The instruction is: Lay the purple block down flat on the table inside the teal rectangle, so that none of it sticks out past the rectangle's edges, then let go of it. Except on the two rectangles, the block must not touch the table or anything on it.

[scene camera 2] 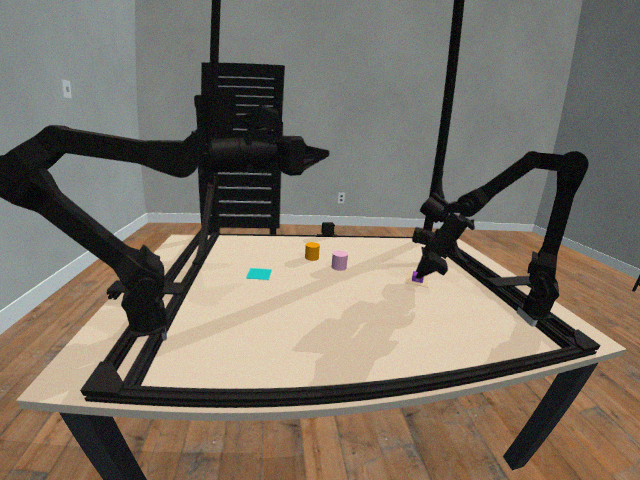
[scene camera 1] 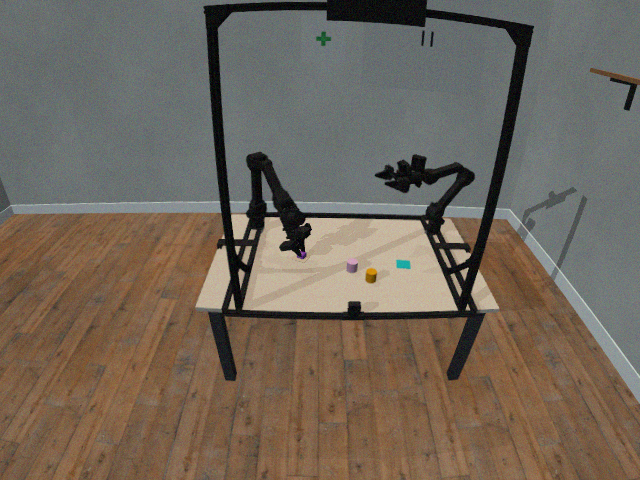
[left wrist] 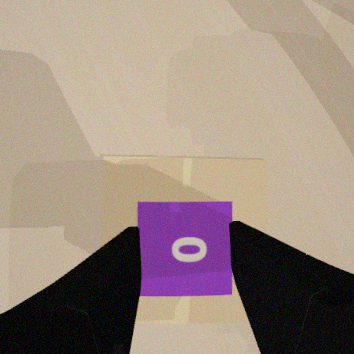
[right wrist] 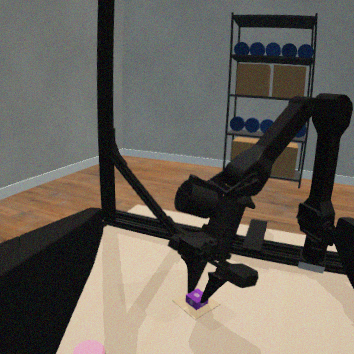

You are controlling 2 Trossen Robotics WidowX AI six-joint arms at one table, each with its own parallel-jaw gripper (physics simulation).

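Places are measured from the left arm's base along level axes (x up, y ahead, z left), in metres.
Pixels of known places: left gripper, fingertip midpoint: (scene camera 2: 416,275) (scene camera 1: 302,254) (left wrist: 183,235) (right wrist: 195,297); right gripper, fingertip midpoint: (scene camera 2: 317,151) (scene camera 1: 379,179) (right wrist: 222,225); left arm's base at its link origin: (scene camera 2: 535,312) (scene camera 1: 256,226) (right wrist: 312,257); right arm's base at its link origin: (scene camera 2: 148,325) (scene camera 1: 433,231).
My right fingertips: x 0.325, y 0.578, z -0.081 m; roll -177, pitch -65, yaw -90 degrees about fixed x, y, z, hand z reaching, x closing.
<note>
Ahead of a thing's pixels: the offset from my right fingertips to its top centre. "spot": to the spot under its first point.
The purple block @(dy -0.322, dx -0.325, dz -0.128 m) (scene camera 1: 302,255) (scene camera 2: 417,277) (left wrist: 185,246) (right wrist: 197,298), marked with a white 0, rests on a pale beige rectangle @(spot: dy -0.310, dx -0.343, dz -0.161 m) (left wrist: 246,182) (right wrist: 211,307) at the table's left in scene camera 1. My left gripper (scene camera 1: 299,251) (scene camera 2: 424,275) (left wrist: 183,235) (right wrist: 195,297) reaches straight down and is shut on the block, one finger against each side. The teal rectangle @(spot: dy +0.136, dx -0.343, dz -0.135 m) (scene camera 1: 403,264) (scene camera 2: 259,273) lies bare far across the table. My right gripper (scene camera 1: 381,174) (scene camera 2: 325,153) is open and empty, held high above the table.
A pink cylinder @(dy -0.095, dx -0.298, dz -0.198 m) (scene camera 1: 351,266) (scene camera 2: 339,260) (right wrist: 88,348) and an orange cylinder @(dy -0.014, dx -0.299, dz -0.260 m) (scene camera 1: 370,275) (scene camera 2: 312,250) stand between the block and the teal rectangle. A small black box @(spot: dy -0.080, dx -0.298, dz -0.487 m) (scene camera 1: 354,307) (scene camera 2: 328,229) sits on the table's edge rail. A black frame surrounds the table.
</note>
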